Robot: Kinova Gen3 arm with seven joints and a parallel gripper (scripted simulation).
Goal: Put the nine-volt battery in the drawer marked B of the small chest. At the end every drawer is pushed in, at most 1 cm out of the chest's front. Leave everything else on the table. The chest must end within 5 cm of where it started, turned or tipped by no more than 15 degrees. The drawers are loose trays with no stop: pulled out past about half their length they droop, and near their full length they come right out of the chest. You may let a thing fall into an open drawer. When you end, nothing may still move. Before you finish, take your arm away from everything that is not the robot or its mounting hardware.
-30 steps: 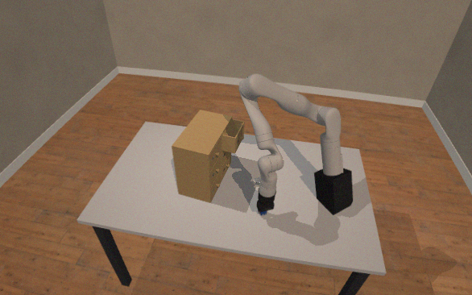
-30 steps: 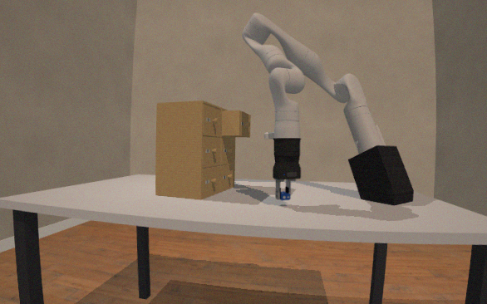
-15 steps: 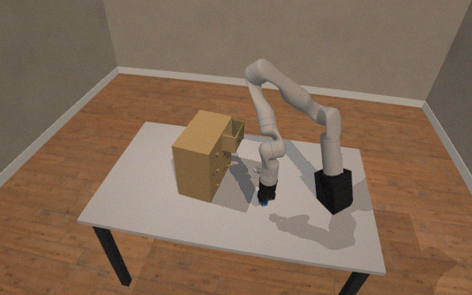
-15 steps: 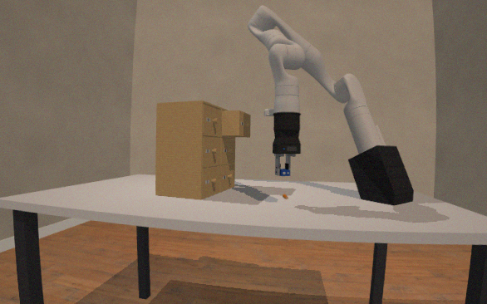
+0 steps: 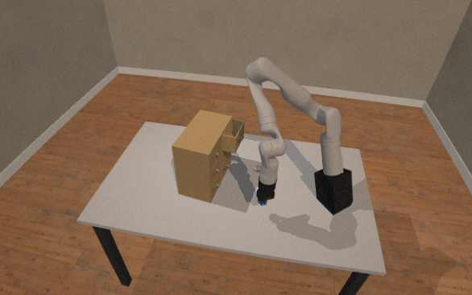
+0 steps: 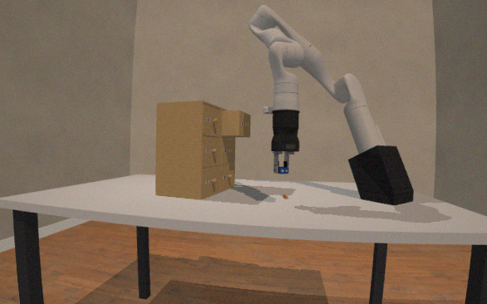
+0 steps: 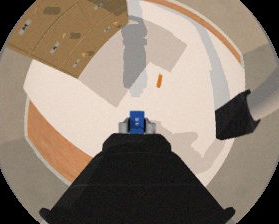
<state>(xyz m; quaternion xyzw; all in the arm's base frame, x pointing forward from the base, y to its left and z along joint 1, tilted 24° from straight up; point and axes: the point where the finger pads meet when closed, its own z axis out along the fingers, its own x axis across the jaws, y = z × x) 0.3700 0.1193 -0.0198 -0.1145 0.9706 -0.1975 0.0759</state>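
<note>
The small orange object is 13 cm to the right of my hand, 11 cm below it and 5 cm behind it. From my hand the other things lie so: drawer marked B 31 cm to the right, 16 cm ahead, 13 cm above; then blue nine-volt battery 1 cm to the left, 1 cm below.
</note>
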